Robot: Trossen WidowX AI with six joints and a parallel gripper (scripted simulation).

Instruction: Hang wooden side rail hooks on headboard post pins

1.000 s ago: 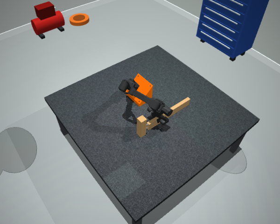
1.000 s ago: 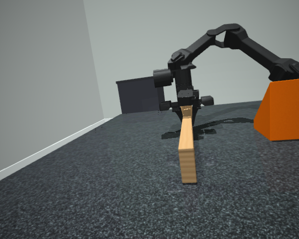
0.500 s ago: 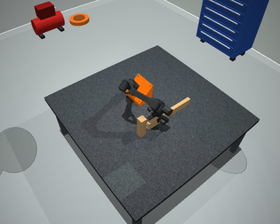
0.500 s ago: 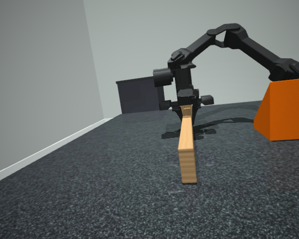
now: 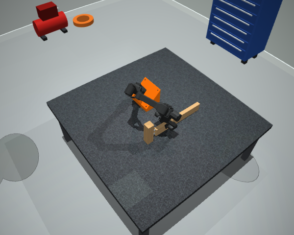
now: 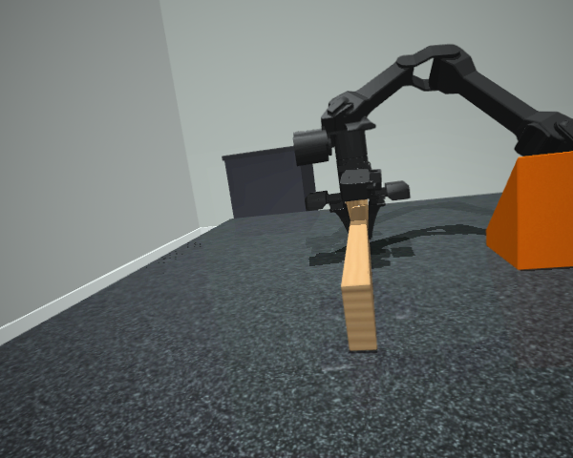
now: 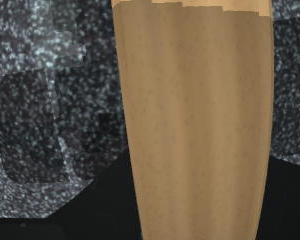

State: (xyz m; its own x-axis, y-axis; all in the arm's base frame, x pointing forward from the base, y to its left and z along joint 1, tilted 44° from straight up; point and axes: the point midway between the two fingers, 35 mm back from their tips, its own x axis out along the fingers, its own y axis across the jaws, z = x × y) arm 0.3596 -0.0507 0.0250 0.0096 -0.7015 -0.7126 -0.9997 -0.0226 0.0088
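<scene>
Right now my gripper tip is 150 mm to the left of the wooden headboard post, 50 mm below it and 10 mm short of it.
</scene>
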